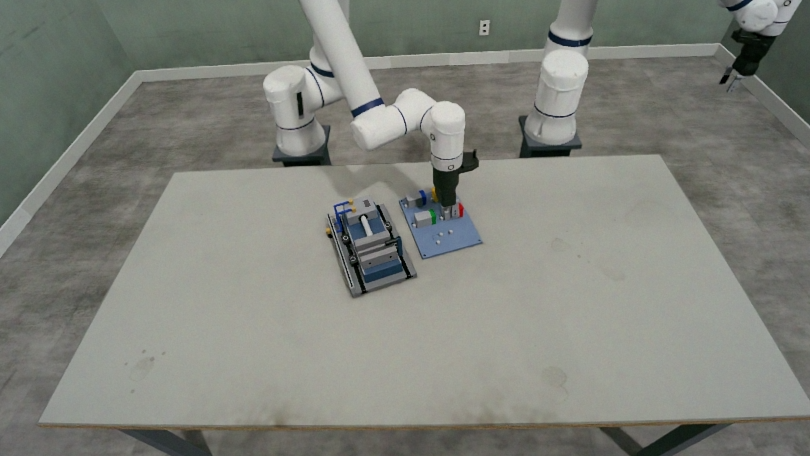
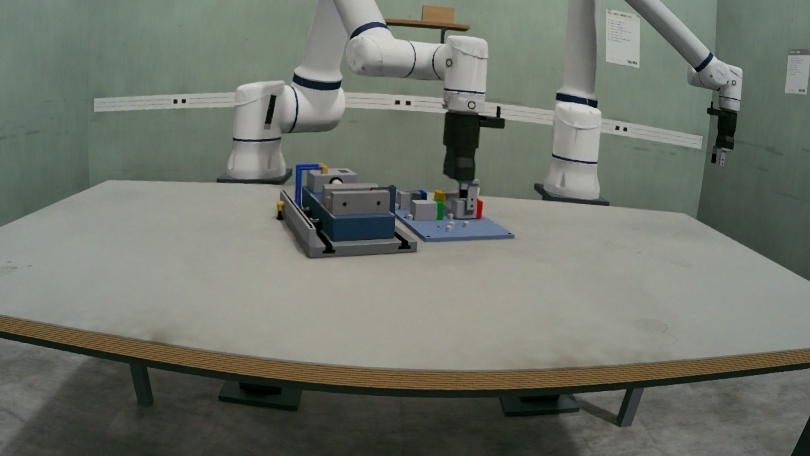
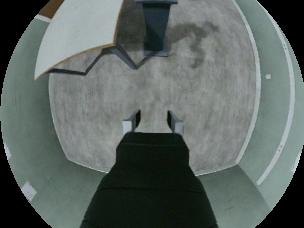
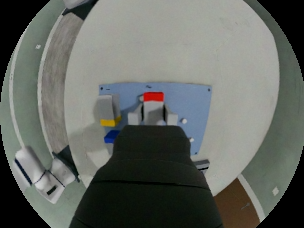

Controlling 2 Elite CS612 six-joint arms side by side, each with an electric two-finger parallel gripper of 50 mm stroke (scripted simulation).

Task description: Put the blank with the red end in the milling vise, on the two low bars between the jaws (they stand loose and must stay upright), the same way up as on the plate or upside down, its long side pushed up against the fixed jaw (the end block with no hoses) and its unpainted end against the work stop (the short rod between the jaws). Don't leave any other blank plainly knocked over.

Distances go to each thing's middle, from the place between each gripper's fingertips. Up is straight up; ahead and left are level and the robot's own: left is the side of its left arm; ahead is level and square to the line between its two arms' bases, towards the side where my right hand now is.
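From my right hand [image 2: 466, 207], the blue plate [image 1: 464, 235] is 4 cm to the right, 2 cm ahead and 4 cm below, and the fixed jaw [image 2: 358, 202] is 22 cm to the right, 21 cm ahead and 3 cm above.
From my left hand [image 1: 725, 87], it's the fixed jaw that sits 124 cm to the right, 65 cm ahead and 10 cm below. The blue plate, from that same left hand, is 106 cm to the right, 45 cm ahead and 17 cm below.
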